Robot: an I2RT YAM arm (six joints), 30 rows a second.
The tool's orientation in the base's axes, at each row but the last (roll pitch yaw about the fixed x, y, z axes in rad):
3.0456, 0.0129, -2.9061
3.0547, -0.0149, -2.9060
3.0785, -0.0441, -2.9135
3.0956, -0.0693, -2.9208
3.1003, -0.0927, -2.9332
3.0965, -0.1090, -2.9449
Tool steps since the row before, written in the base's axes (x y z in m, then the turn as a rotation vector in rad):
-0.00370, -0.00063, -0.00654, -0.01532, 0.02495, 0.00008
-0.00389, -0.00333, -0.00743, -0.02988, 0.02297, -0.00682
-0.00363, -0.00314, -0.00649, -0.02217, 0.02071, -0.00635
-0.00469, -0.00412, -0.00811, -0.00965, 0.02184, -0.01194
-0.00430, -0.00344, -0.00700, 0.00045, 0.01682, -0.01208
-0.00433, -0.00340, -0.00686, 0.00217, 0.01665, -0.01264
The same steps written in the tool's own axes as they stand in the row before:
0.00383, -0.00037, 0.00649, 0.00907, 0.02773, 0.00247
0.00445, -0.00297, 0.00727, 0.02359, 0.02858, 0.00969
0.00396, -0.00265, 0.00652, 0.01662, 0.02469, 0.00866
0.00490, -0.00338, 0.00832, 0.00379, 0.02284, 0.01330
0.00425, -0.00278, 0.00732, -0.00502, 0.01587, 0.01233
0.00414, -0.00282, 0.00723, -0.00673, 0.01535, 0.01268

